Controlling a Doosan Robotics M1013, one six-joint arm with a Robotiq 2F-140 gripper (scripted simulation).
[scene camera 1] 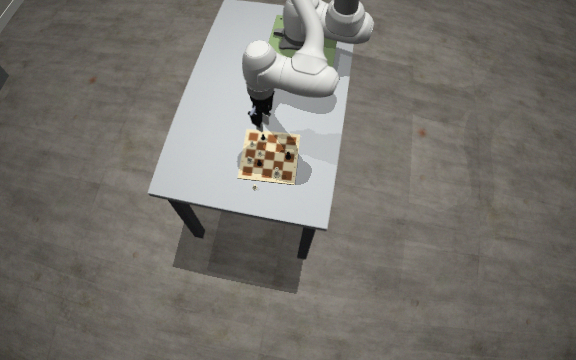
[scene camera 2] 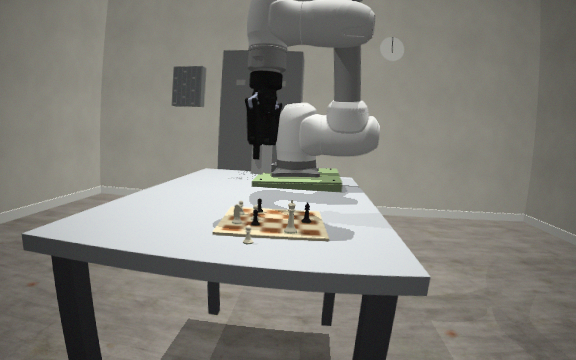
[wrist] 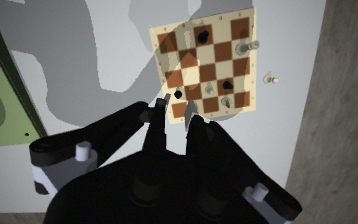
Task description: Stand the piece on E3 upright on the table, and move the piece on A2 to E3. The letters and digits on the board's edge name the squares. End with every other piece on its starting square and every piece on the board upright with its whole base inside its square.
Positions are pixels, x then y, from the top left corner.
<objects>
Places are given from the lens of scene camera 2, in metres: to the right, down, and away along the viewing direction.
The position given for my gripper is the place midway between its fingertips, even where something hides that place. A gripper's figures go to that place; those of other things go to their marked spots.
my gripper (scene camera 2: 261, 173): -0.06, -0.02, 0.79
chessboard (scene camera 2: 272, 222): -0.03, 0.09, 0.71
</objects>
